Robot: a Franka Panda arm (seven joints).
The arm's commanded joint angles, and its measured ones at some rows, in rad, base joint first. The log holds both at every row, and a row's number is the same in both.
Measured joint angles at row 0: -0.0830 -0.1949 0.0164 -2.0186 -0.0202 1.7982 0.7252
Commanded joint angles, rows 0 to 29: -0.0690 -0.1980 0.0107 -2.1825 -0.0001 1.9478 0.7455; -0.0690 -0.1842 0.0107 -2.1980 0.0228 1.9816 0.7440; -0.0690 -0.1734 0.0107 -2.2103 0.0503 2.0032 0.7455; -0.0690 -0.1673 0.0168 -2.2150 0.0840 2.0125 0.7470; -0.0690 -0.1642 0.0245 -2.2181 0.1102 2.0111 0.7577; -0.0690 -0.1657 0.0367 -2.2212 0.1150 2.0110 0.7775; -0.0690 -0.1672 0.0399 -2.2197 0.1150 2.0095 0.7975; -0.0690 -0.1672 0.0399 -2.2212 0.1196 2.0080 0.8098; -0.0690 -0.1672 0.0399 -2.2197 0.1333 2.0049 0.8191; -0.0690 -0.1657 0.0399 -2.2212 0.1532 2.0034 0.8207; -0.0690 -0.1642 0.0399 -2.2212 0.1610 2.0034 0.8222; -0.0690 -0.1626 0.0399 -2.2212 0.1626 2.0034 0.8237; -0.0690 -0.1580 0.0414 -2.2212 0.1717 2.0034 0.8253; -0.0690 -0.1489 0.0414 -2.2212 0.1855 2.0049 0.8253; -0.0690 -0.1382 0.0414 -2.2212 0.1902 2.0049 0.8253; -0.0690 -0.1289 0.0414 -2.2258 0.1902 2.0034 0.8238; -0.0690 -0.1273 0.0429 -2.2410 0.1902 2.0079 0.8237; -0.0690 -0.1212 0.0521 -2.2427 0.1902 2.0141 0.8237; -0.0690 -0.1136 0.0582 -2.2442 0.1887 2.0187 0.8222; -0.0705 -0.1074 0.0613 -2.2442 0.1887 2.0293 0.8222; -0.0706 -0.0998 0.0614 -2.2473 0.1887 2.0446 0.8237; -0.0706 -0.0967 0.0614 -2.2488 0.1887 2.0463 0.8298; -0.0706 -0.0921 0.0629 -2.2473 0.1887 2.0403 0.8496; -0.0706 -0.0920 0.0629 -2.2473 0.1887 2.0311 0.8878; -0.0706 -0.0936 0.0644 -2.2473 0.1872 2.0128 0.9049; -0.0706 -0.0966 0.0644 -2.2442 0.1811 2.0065 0.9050; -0.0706 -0.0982 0.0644 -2.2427 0.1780 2.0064 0.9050; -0.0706 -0.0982 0.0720 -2.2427 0.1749 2.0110 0.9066; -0.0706 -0.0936 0.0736 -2.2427 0.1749 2.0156 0.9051; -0.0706 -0.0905 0.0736 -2.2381 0.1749 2.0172 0.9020
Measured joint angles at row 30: -0.0697 -0.0887 0.0591 -2.2416 0.1762 2.0203 0.8816
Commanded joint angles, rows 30 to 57: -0.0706 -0.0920 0.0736 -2.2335 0.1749 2.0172 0.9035; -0.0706 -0.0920 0.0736 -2.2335 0.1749 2.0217 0.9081; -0.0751 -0.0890 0.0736 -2.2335 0.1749 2.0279 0.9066; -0.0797 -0.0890 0.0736 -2.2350 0.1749 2.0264 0.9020; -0.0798 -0.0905 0.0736 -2.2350 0.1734 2.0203 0.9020; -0.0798 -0.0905 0.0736 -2.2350 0.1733 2.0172 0.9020; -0.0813 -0.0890 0.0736 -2.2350 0.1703 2.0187 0.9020; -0.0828 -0.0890 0.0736 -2.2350 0.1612 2.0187 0.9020; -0.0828 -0.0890 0.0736 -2.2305 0.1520 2.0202 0.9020; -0.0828 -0.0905 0.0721 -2.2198 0.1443 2.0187 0.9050; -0.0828 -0.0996 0.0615 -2.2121 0.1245 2.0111 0.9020; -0.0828 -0.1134 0.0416 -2.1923 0.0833 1.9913 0.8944; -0.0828 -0.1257 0.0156 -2.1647 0.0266 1.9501 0.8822; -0.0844 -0.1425 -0.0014 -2.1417 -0.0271 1.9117 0.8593; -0.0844 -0.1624 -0.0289 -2.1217 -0.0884 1.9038 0.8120; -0.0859 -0.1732 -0.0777 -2.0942 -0.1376 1.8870 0.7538; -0.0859 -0.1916 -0.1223 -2.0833 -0.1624 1.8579 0.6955; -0.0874 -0.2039 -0.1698 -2.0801 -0.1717 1.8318 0.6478; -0.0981 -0.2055 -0.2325 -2.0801 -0.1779 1.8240 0.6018; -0.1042 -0.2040 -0.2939 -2.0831 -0.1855 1.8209 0.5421; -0.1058 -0.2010 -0.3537 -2.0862 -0.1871 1.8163 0.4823; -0.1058 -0.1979 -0.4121 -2.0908 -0.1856 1.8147 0.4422; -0.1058 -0.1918 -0.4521 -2.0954 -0.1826 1.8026 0.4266; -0.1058 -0.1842 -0.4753 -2.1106 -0.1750 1.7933 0.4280; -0.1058 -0.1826 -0.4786 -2.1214 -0.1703 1.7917 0.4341; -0.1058 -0.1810 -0.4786 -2.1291 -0.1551 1.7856 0.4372; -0.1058 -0.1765 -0.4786 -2.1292 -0.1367 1.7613 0.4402; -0.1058 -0.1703 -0.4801 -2.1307 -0.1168 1.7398 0.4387
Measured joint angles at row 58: -0.1169 -0.1880 -0.4945 -2.1307 -0.1615 1.8015 0.4195
